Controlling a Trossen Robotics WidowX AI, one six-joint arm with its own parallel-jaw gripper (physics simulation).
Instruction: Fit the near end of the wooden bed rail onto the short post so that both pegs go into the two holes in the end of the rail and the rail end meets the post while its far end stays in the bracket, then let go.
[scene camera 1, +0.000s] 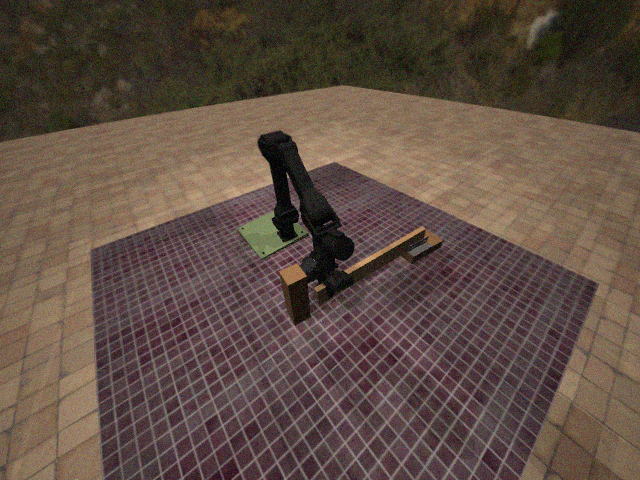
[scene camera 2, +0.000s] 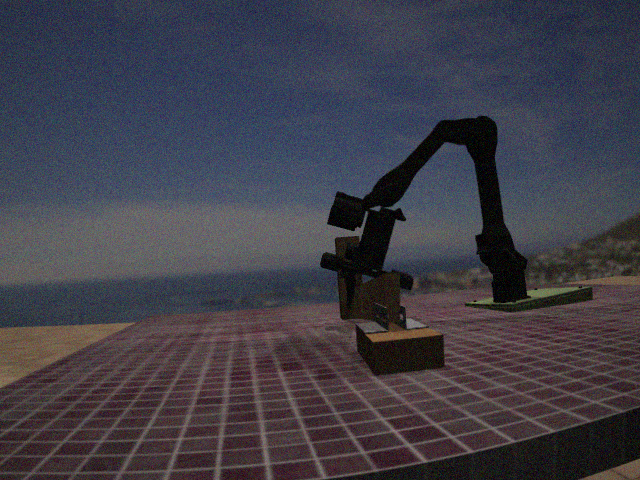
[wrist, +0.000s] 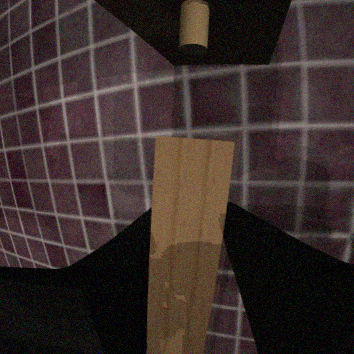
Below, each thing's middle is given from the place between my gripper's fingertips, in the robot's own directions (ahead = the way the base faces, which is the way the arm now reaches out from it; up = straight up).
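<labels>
Relative to the wooden bed rail (scene camera 2: 385, 289), my gripper is 10 mm past it, 190 mm to the right of it and 30 mm below it. The bracket (scene camera 2: 379, 326) is 380 mm to the left of my hand and 20 mm above it.
</labels>
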